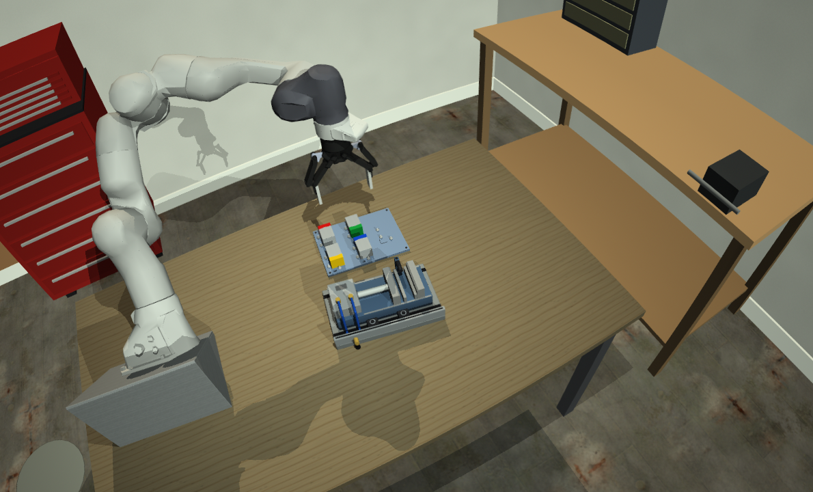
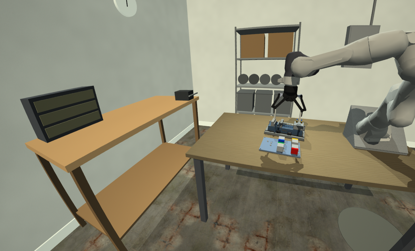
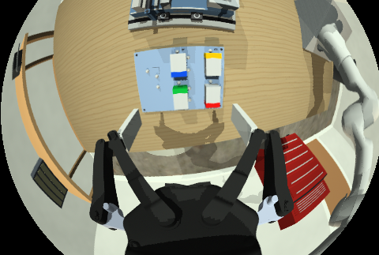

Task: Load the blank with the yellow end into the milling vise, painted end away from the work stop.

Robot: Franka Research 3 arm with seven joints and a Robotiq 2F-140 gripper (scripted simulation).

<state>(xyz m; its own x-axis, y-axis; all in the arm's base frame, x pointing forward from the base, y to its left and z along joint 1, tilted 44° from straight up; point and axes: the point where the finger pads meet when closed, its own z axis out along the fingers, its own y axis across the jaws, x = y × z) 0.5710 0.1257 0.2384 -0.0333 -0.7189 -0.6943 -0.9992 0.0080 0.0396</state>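
My hand is 10 mm short of the green-ended blank, 40 mm to the right of it and 180 mm above it. The rest, counted from my hand: red-ended blank 70 mm behind, 40 mm to the left, 180 mm below; blue-ended blank 10 mm ahead, 60 mm to the right, 180 mm below; work stop 70 mm ahead, 220 mm to the right, 120 mm below.
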